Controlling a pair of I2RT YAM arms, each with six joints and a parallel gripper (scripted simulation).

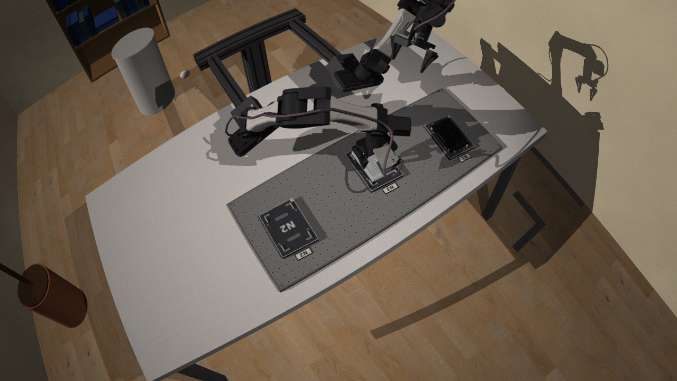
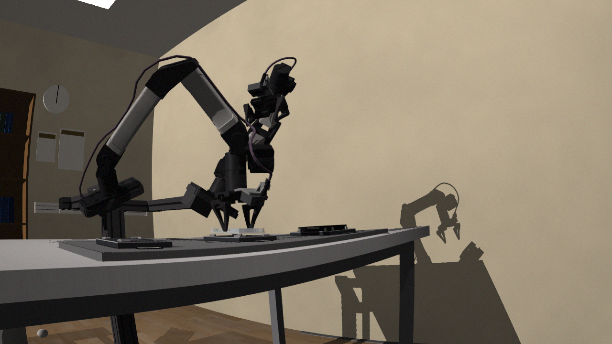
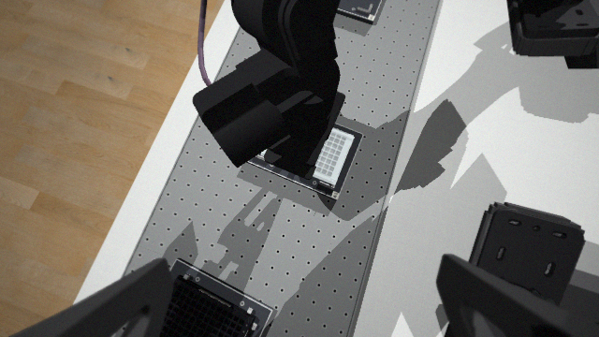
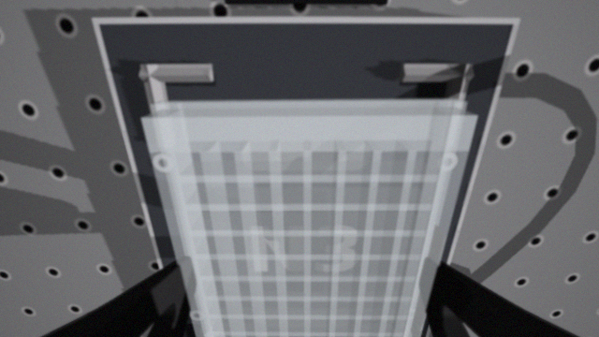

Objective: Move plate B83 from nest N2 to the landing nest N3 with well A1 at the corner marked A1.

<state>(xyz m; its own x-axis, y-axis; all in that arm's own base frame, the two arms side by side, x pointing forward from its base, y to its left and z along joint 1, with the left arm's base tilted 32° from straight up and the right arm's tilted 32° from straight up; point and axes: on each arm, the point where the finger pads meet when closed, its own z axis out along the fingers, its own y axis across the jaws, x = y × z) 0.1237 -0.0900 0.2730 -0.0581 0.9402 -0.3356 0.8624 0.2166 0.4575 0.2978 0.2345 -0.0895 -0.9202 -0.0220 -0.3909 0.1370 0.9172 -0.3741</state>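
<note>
Right now the clear plate B83 is 1 cm below my right hand. From my right hand the other things lie so: N3 A1 mark: 7 cm behind, 6 cm to the left, 2 cm below; then N2 A1 mark: 28 cm to the right, 4 cm behind, 2 cm below; then nest N3: 3 cm below.
</note>
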